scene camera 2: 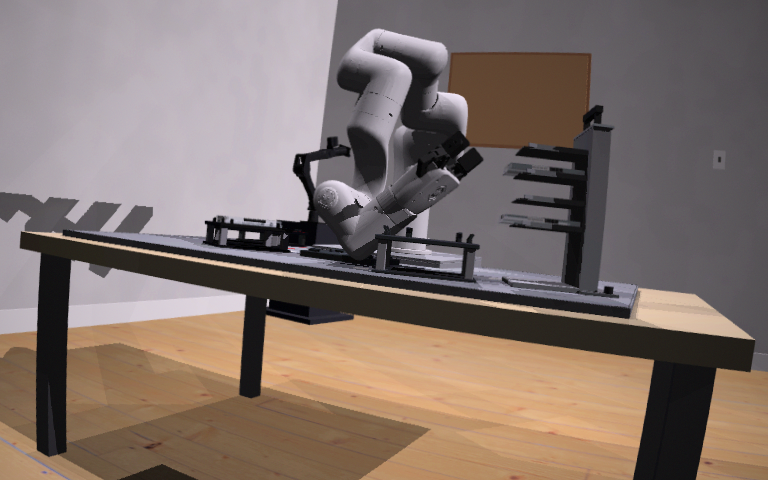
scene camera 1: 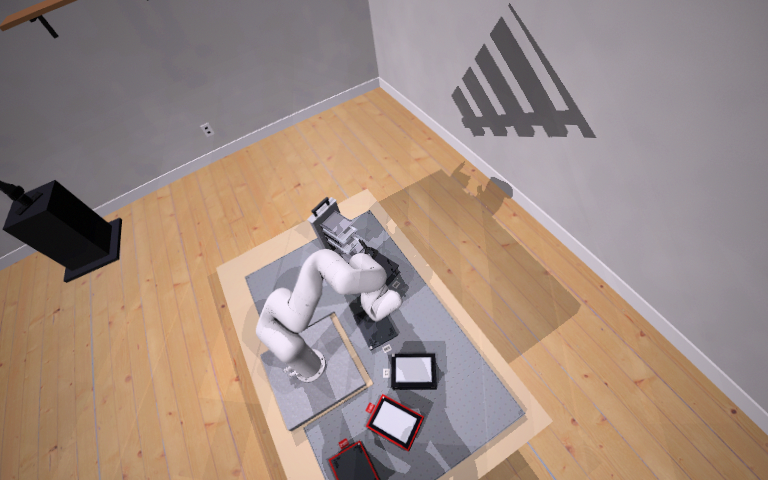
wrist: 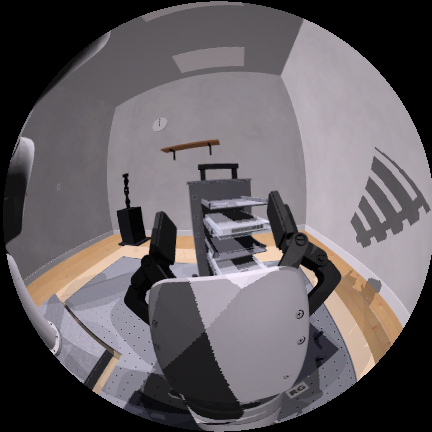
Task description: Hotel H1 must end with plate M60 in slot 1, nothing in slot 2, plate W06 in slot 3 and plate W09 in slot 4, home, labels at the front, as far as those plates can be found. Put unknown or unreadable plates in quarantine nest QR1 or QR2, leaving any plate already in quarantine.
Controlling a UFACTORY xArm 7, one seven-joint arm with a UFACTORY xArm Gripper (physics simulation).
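Places are measured from the arm's base along level axes (x ahead, y left, z up), in millimetres.
Where they show: gripper, fingertip midpoint: (scene camera 2: 472,145) (scene camera 1: 349,246) (wrist: 216,210); arm's base, origin of the base link: (scene camera 2: 405,252) (scene camera 1: 309,365).
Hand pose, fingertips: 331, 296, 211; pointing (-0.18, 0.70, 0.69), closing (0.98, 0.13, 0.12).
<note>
Each offset is from my fingertips to the top centre of the thing, as dx, dy, dz. "spot": to the spot under its first point.
Hotel (scene camera 1: 325,213) (scene camera 2: 598,198) (wrist: 197,225) is a grey tower with four shelves. One pale plate @(-3, +132, -36) (scene camera 2: 523,168) (wrist: 225,229) lies on the second shelf from the top, another plate @(-3, +132, -118) (scene camera 2: 523,219) on the lowest; their labels are unreadable. The top and third shelves show no clear plate. My gripper (scene camera 2: 465,152) (wrist: 216,210) is open and empty, apart from the hotel and facing its shelves; the arm hides it in scene camera 1. A white plate @(+24, -493, -167) (scene camera 1: 413,369) sits on a black nest @(spot: +86, -529, -181) (scene camera 1: 433,371). Another white plate @(-112, -618, -177) (scene camera 1: 394,420) sits in a red-edged nest @(spot: -159, -557, -191) (scene camera 1: 375,410). A second red-edged nest @(-298, -708, -185) (scene camera 1: 353,463) looks empty.
A low black stand (scene camera 2: 427,243) without a plate stands between arm and hotel, near an RG label (wrist: 297,390). A dark flat pad @(spot: -20, -302, -219) (scene camera 1: 382,333) lies below the arm. The arm's base stands on a raised grey block (scene camera 1: 334,396). A black pedestal (scene camera 1: 62,226) (wrist: 131,225) stands off the table.
</note>
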